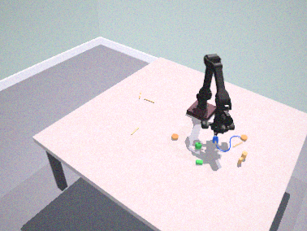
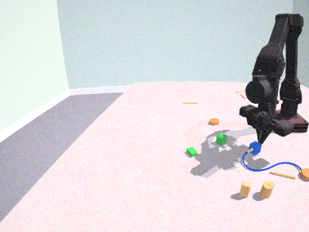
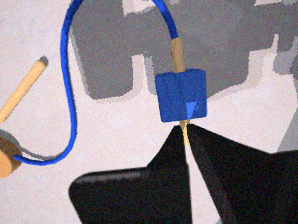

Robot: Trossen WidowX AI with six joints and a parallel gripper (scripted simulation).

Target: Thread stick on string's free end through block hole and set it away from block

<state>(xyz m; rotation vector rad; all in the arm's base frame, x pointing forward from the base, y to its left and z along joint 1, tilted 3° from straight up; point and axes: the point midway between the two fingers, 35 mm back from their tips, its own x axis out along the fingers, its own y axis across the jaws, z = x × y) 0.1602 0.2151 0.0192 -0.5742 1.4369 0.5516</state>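
My gripper tip is now 2 cm to the right of the blue block, 2 cm short of it and 1 cm above it. From my gripper tip the other things lie so: tan cylinder: 20 cm to the left, 1 cm ahead; tan block: 21 cm to the left, 6 cm ahead; loose stick: 13 cm to the left, 7 cm behind, 2 cm below.
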